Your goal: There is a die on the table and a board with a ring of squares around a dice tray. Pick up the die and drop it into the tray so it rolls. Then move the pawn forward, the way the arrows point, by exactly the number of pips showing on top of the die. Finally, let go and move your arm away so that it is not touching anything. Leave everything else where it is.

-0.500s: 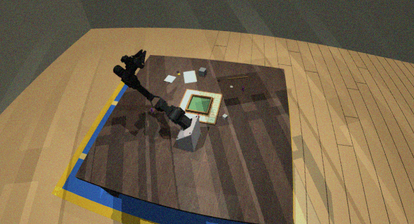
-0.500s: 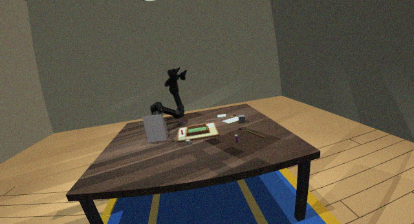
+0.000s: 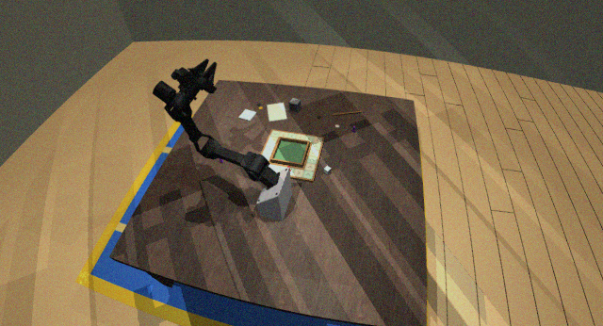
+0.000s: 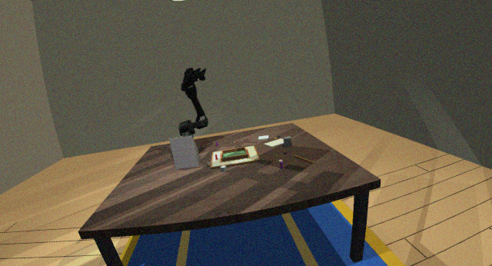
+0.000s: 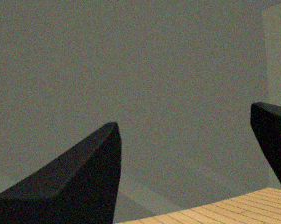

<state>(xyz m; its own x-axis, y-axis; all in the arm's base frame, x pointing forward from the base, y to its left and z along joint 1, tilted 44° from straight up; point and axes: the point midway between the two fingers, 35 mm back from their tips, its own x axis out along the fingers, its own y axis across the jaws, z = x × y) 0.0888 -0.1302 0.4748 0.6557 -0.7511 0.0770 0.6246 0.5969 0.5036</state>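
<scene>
Right now the grey die is 42 cm to the right of my gripper tip and 56 cm below it. Round my gripper tip: grey cube (45 cm ahead, 21 cm to the right, 55 cm below); green dice tray (9 cm ahead, 24 cm to the right, 57 cm below); red pawn (2 cm behind, 25 cm to the right, 55 cm below).
</scene>
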